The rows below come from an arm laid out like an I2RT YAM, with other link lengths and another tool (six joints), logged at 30 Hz.
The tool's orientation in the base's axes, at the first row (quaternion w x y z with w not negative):
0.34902, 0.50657, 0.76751, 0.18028
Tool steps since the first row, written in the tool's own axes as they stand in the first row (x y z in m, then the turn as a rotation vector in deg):
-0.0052, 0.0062, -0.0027, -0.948, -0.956, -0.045
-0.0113, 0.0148, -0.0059, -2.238, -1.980, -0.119
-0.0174, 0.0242, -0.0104, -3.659, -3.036, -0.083
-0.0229, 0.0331, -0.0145, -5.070, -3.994, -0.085
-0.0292, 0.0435, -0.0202, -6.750, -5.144, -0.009
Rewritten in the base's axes. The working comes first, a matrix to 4 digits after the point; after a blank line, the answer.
The tool's axes in the first row as the columns of a matrix, in the base's axes (used below as rounded here):
-0.2431, 0.6518, 0.7184
0.9034, 0.4218, -0.0769
-0.3531, 0.6303, -0.6914

0.0034, -0.0019, 0.0076, -0.425, -1.256, -0.237
0.0082, -0.0035, 0.0174, -0.832, -2.848, -0.375
0.0125, -0.0047, 0.0286, -1.149, -4.580, -0.564
0.0167, -0.0056, 0.0390, -1.432, -6.258, -0.668
0.0209, -0.0065, 0.0517, -1.718, -8.267, -0.853

